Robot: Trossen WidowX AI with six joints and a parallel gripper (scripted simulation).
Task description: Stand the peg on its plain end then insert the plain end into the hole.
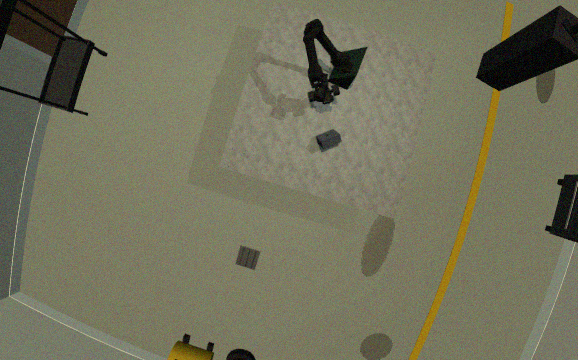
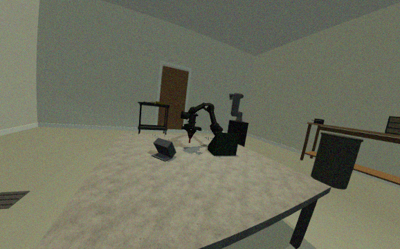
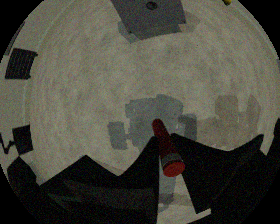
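Now: gripper tip 21 cm short of the sloped grey panel, 13 cm to the right of it and 4 cm above it. Also, from my gripper tip: red peg (2 cm above).
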